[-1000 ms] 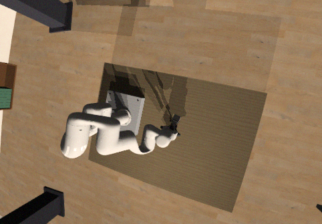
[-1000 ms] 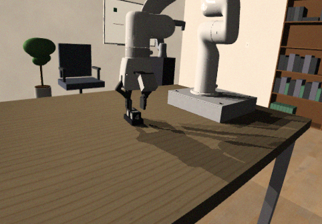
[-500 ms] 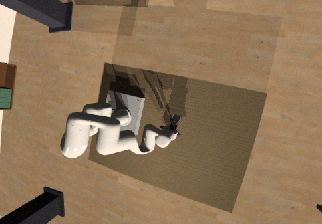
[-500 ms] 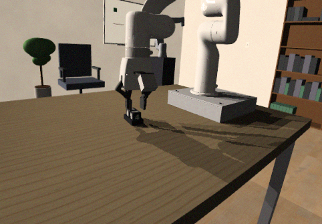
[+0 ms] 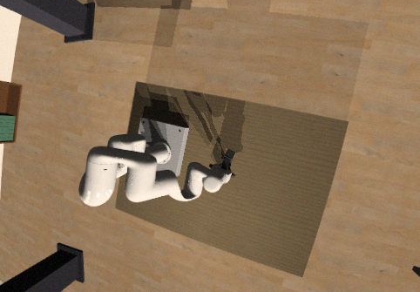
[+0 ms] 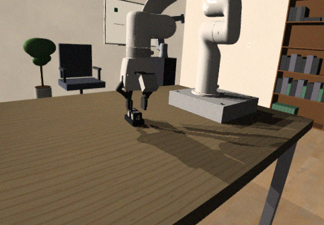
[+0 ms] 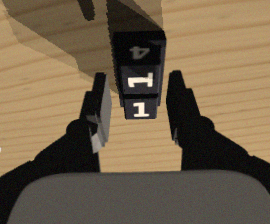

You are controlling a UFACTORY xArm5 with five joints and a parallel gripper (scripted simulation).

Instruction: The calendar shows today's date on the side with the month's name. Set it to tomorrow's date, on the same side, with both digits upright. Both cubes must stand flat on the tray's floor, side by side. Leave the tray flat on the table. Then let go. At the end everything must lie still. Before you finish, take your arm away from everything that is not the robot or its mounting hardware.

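My gripper is now 20 mm to the left of the dark calendar tray and 60 mm above it.
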